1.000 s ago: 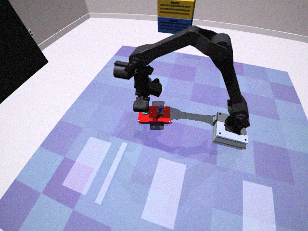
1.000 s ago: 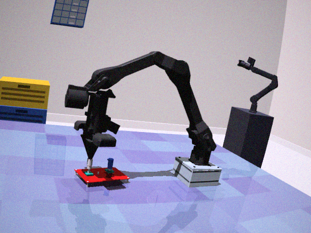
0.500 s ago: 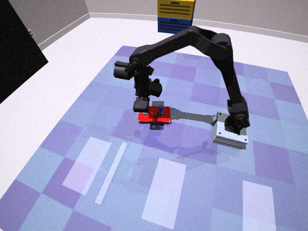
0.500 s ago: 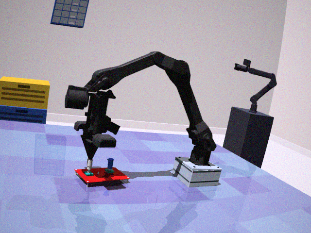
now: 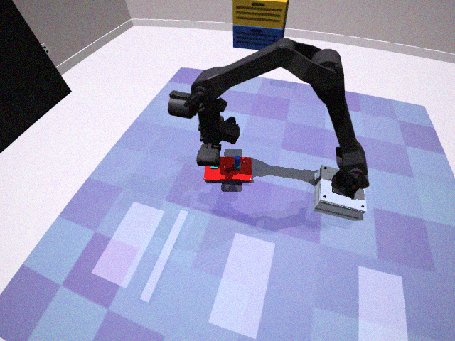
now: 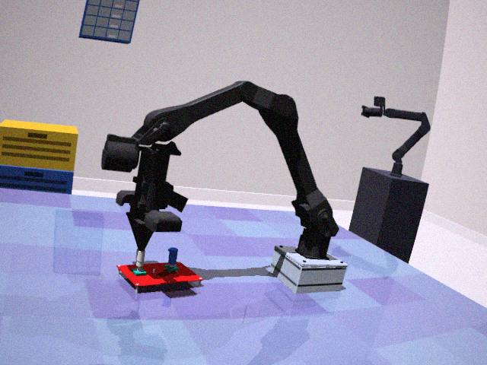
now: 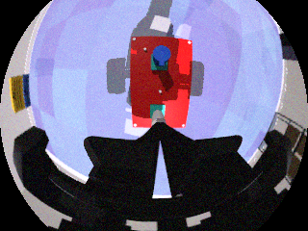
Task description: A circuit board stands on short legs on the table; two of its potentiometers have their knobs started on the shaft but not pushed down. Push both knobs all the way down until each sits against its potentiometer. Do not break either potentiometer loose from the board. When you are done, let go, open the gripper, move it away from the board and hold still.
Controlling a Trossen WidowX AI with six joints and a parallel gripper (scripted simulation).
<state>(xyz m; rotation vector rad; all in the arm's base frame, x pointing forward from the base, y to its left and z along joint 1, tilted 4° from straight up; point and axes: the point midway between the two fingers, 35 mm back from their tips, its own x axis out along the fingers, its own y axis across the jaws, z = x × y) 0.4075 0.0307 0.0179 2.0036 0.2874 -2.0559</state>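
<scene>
Now: gripper tip 3 cm above the potentiometer with white knob. Also, from my gripper tip: potentiometer with blue knob (7 cm behind, 3 cm to the right, 3 cm below).
</scene>
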